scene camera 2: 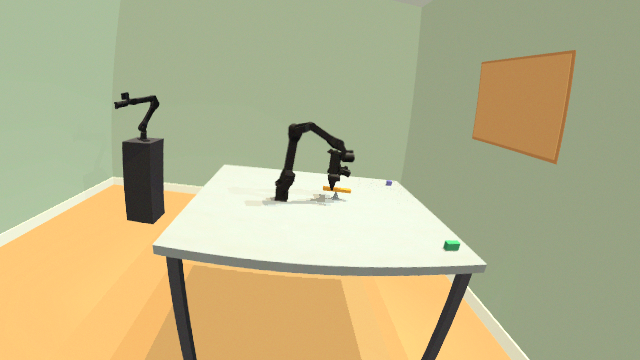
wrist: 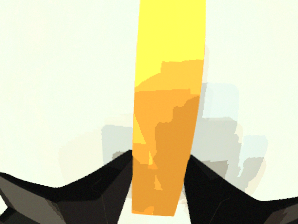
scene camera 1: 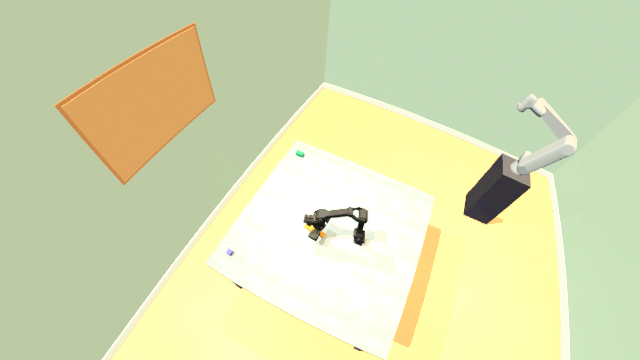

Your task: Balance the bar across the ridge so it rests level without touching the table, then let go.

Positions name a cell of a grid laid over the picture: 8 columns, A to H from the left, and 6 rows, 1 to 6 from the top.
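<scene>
Wrist view: my gripper (wrist: E5) visible, with an orange-yellow bar (wrist: E2) visible as well.
</scene>
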